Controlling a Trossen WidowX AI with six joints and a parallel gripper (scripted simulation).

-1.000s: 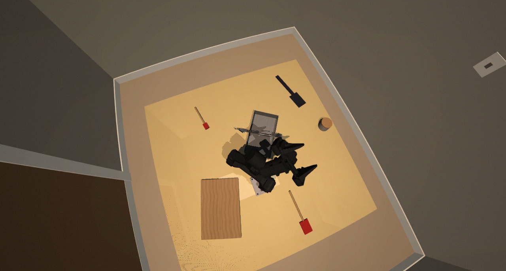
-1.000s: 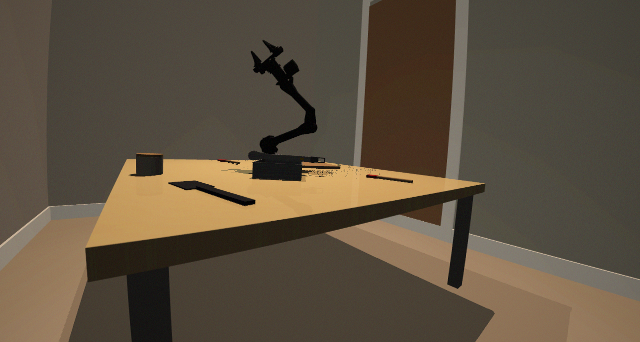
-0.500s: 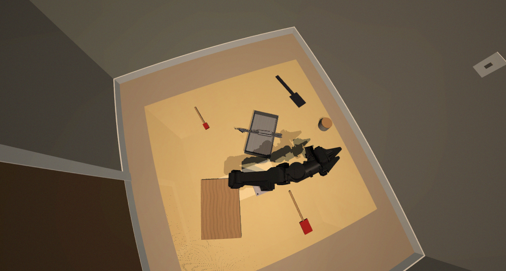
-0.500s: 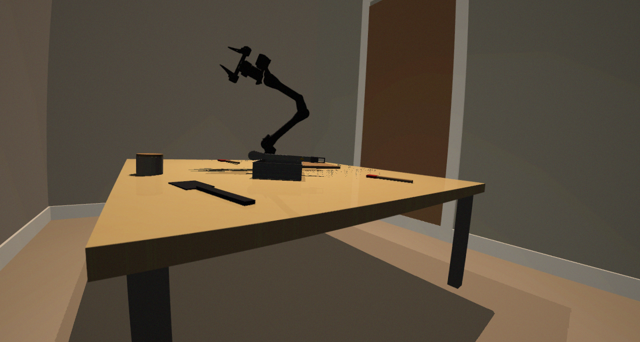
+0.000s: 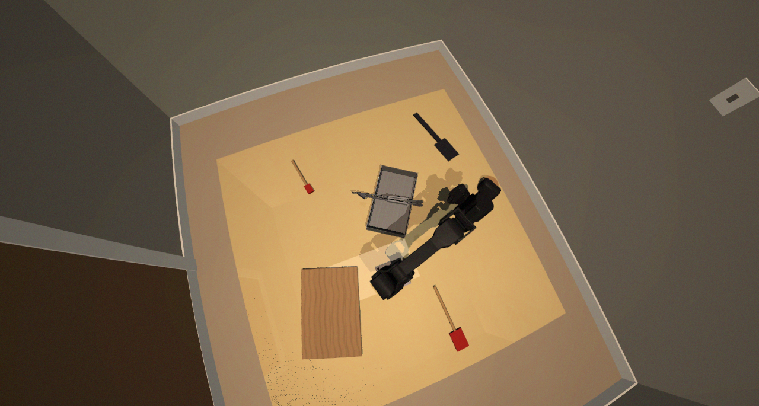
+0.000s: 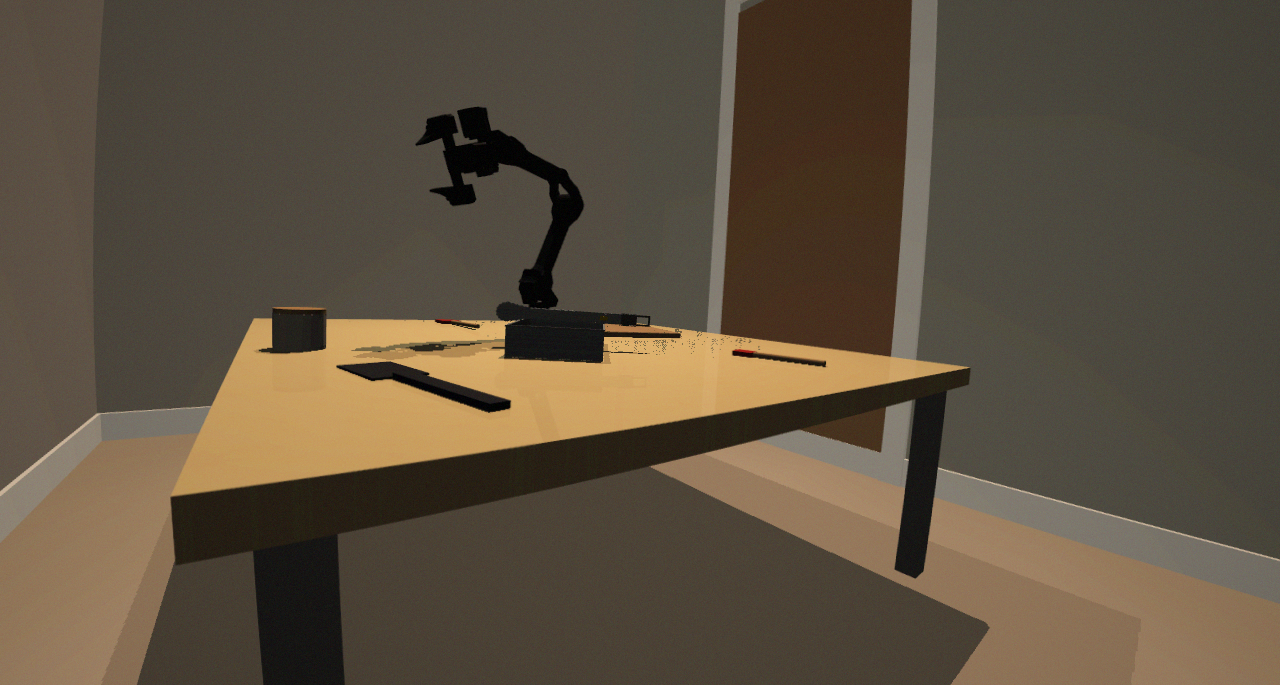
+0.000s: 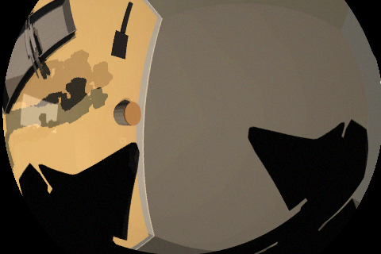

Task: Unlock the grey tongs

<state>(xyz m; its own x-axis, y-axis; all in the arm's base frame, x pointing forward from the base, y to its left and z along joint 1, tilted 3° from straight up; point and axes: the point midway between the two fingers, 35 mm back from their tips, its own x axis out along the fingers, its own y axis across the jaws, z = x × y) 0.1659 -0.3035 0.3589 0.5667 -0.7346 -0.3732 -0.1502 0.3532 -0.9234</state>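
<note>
My gripper tip is 320 mm above the roasting tin, 260 mm to the right of it and 130 mm short of it. Also, from my gripper tip: cork-lidded jar 320 mm below, 200 mm to the right, 90 mm ahead; then yellow lock piece 340 mm to the left, 280 mm below, 160 mm ahead; then black spatula 410 mm ahead, 350 mm below, 50 mm to the right.
</note>
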